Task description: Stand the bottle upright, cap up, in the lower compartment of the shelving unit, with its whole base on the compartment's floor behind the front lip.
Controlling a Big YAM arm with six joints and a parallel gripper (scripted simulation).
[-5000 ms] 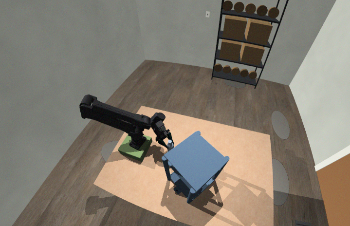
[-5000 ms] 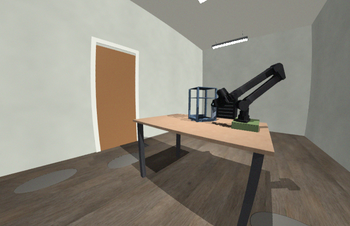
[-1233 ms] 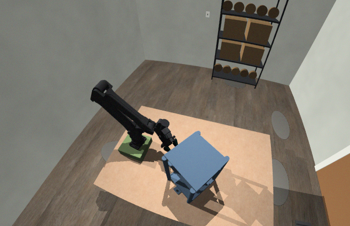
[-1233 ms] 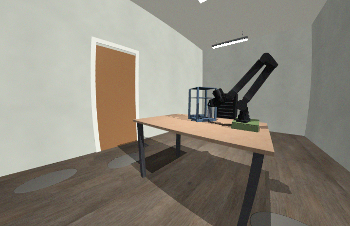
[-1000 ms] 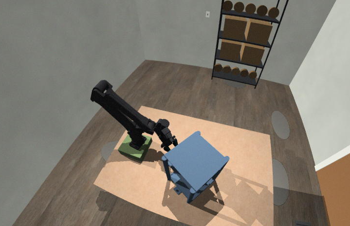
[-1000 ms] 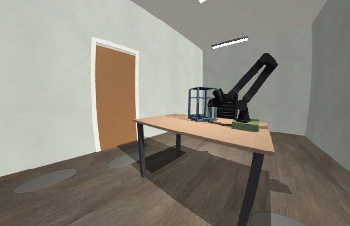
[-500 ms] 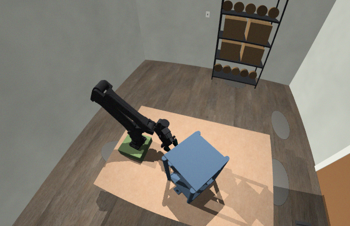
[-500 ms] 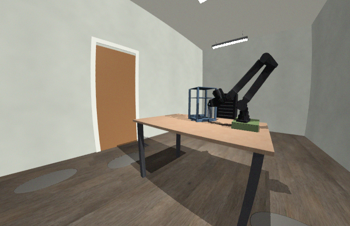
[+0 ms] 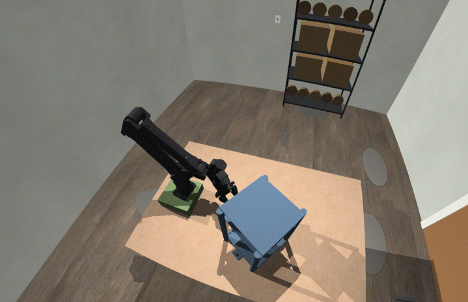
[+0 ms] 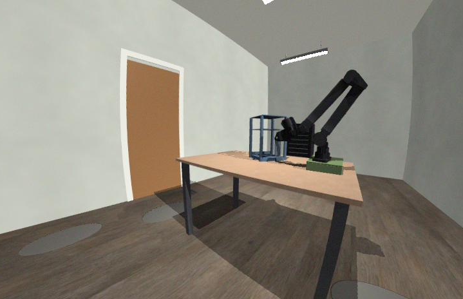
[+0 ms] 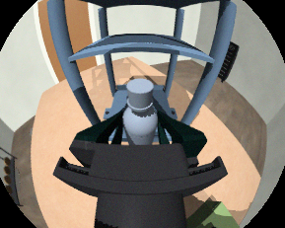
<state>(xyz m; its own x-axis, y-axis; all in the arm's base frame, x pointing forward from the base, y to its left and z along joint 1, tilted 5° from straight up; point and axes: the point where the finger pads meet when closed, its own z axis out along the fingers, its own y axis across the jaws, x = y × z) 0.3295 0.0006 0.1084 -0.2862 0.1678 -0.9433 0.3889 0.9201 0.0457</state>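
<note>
My gripper is now 1 cm above the bottle. From my hand the other things lie so: blue shelving unit (14 cm ahead, 6 cm to the right).
</note>
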